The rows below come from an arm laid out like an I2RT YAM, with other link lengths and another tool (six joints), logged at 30 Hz.
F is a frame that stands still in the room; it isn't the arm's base.
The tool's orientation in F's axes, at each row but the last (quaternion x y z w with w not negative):
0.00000 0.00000 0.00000 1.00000
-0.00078 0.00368 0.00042 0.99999
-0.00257 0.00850 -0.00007 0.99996
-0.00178 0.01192 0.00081 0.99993
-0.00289 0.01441 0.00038 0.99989
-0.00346 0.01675 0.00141 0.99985
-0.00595 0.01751 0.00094 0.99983
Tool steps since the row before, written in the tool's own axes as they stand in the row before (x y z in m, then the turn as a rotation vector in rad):
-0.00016 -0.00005 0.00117 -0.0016 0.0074 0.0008
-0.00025 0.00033 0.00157 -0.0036 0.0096 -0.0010
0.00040 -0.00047 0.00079 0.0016 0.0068 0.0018
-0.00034 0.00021 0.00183 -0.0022 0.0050 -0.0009
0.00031 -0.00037 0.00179 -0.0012 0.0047 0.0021
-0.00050 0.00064 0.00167 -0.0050 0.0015 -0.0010
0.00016 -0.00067 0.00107 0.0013 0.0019 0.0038
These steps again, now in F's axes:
-0.00016 -0.00005 0.00117 -0.0016 0.0074 0.0008
-0.00024 0.00033 0.00157 -0.0036 0.0096 -0.0010
0.00041 -0.00047 0.00079 0.0016 0.0068 0.0017
-0.00030 0.00022 0.00184 -0.0022 0.0050 -0.0009
0.00036 -0.00036 0.00178 -0.0011 0.0047 0.0021
-0.00045 0.00065 0.00168 -0.0050 0.0015 -0.0008
0.00020 -0.00066 0.00107 0.0014 0.0019 0.0037

